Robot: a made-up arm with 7 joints. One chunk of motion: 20 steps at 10 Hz.
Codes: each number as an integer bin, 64 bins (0 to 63) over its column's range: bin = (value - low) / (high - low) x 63, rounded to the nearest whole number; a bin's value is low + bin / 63 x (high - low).
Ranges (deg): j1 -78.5..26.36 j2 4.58..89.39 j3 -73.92..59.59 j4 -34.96..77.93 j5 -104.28..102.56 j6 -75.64..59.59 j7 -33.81..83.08
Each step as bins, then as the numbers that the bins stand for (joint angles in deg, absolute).
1 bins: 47 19 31 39 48 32 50
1 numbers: -0.27 30.16 -8.22 34.92 53.31 -6.95 58.96
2 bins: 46 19 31 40 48 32 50
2 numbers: -1.94 30.16 -8.22 36.72 53.31 -6.95 58.96
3 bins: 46 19 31 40 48 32 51
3 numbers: -1.94 30.16 -8.22 36.72 53.31 -6.95 60.82
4 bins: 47 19 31 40 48 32 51
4 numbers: -0.27 30.16 -8.22 36.72 53.31 -6.95 60.82
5 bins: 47 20 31 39 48 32 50
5 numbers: -0.27 31.50 -8.22 34.92 53.31 -6.95 58.96
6 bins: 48 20 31 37 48 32 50
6 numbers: 1.39 31.50 -8.22 31.34 53.31 -6.95 58.96
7 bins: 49 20 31 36 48 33 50
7 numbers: 3.06 31.50 -8.22 29.55 53.31 -4.81 58.96
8 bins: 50 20 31 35 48 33 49
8 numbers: 4.72 31.50 -8.22 27.76 53.31 -4.81 57.10
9 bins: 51 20 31 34 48 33 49
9 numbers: 6.39 31.50 -8.22 25.96 53.31 -4.81 57.10
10 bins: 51 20 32 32 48 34 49
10 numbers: 6.39 31.50 -6.11 22.38 53.31 -2.66 57.10
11 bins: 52 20 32 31 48 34 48
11 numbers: 8.05 31.50 -6.11 20.59 53.31 -2.66 55.25
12 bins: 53 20 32 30 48 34 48
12 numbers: 9.72 31.50 -6.11 18.80 53.31 -2.66 55.25
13 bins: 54 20 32 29 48 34 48
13 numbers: 11.38 31.50 -6.11 17.01 53.31 -2.66 55.25
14 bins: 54 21 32 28 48 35 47
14 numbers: 11.38 32.85 -6.11 15.21 53.31 -0.51 53.39
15 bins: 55 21 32 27 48 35 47
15 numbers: 13.04 32.85 -6.11 13.42 53.31 -0.51 53.39
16 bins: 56 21 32 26 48 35 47
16 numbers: 14.71 32.85 -6.11 11.63 53.31 -0.51 53.39
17 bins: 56 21 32 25 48 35 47
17 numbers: 14.71 32.85 -6.11 9.84 53.31 -0.51 53.39
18 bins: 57 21 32 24 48 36 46
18 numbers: 16.37 32.85 -6.11 8.05 53.31 1.63 51.54
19 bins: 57 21 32 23 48 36 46
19 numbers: 16.37 32.85 -6.11 6.25 53.31 1.63 51.54
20 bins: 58 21 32 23 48 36 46
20 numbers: 18.04 32.85 -6.11 6.25 53.31 1.63 51.54
